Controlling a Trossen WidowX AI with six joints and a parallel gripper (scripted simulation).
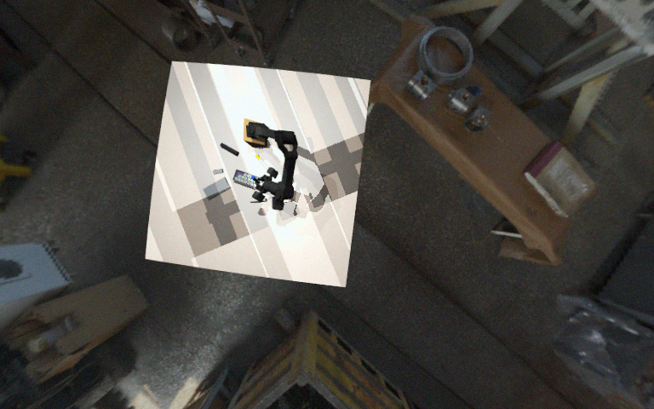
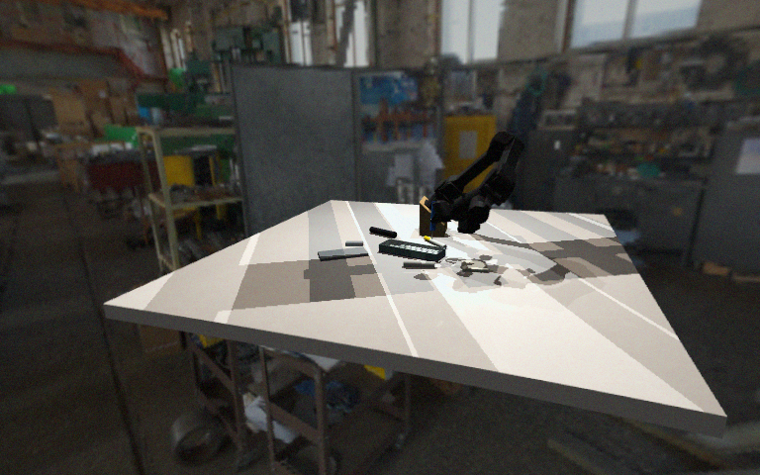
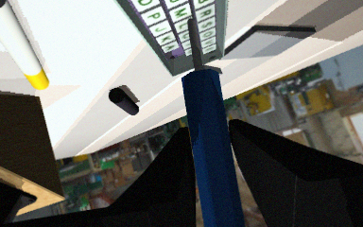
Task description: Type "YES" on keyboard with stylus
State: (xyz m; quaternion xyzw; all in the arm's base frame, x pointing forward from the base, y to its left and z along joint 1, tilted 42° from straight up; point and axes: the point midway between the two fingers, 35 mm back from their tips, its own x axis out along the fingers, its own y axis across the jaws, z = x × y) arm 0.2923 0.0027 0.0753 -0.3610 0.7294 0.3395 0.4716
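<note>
Right now my gripper tip is 280 mm to the left of the small grey block, 110 mm above it and 90 mm past it. Also, from my gripper tip: yellow-tipped stylus 140 mm behind, 110 mm below, 10 mm to the right; pale pad 130 mm to the left, 110 mm below, 80 mm ahead; blue pen 10 mm below.
</note>
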